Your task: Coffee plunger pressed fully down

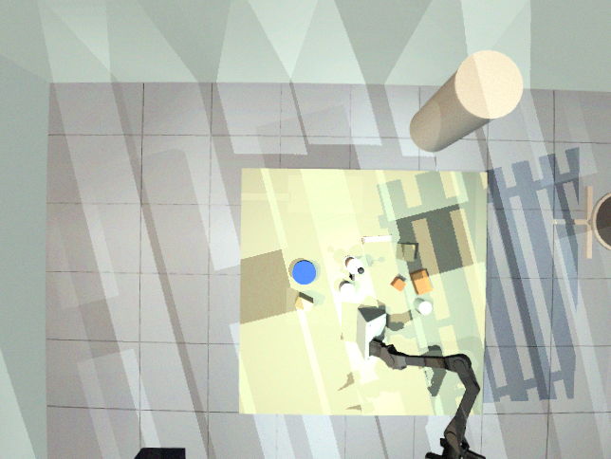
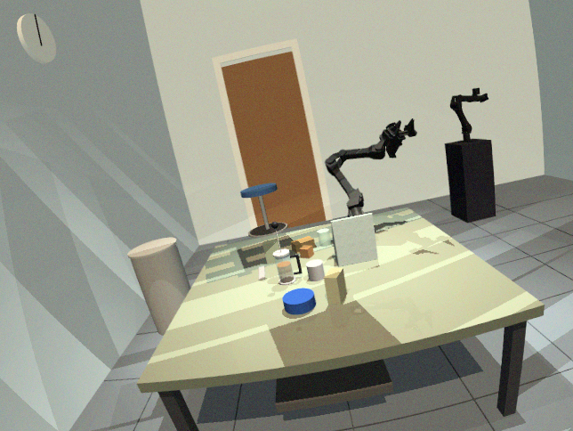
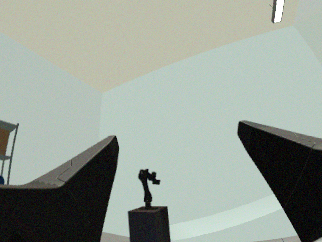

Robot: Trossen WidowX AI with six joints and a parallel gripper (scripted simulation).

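My gripper tip is 68 cm short of the coffee press, 45 cm above it and 16 cm to the right of it. Round my gripper tip: flat white strip: 82 cm ahead, 58 cm below, 2 cm to the left; then grey cup: 56 cm ahead, 55 cm below, 19 cm to the left; then orange box: 59 cm ahead, 56 cm below, 19 cm to the right.
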